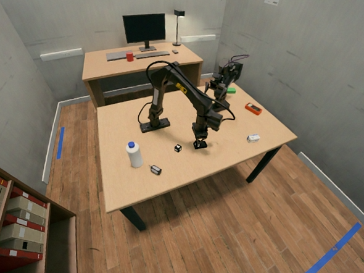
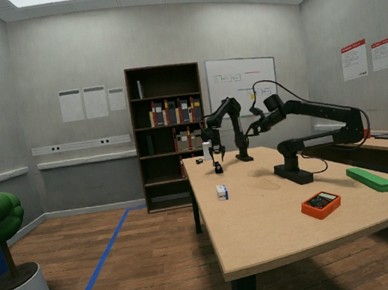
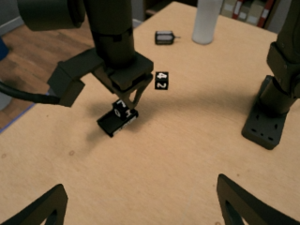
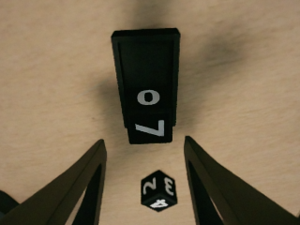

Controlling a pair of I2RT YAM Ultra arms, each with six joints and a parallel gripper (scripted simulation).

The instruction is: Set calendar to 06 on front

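The black calendar tray lies 5 cm below my right hand, 2 cm to the left of it and 1 cm ahead of it. Round my right hand: orange meter (60 cm to the left, 14 cm behind, 5 cm below).
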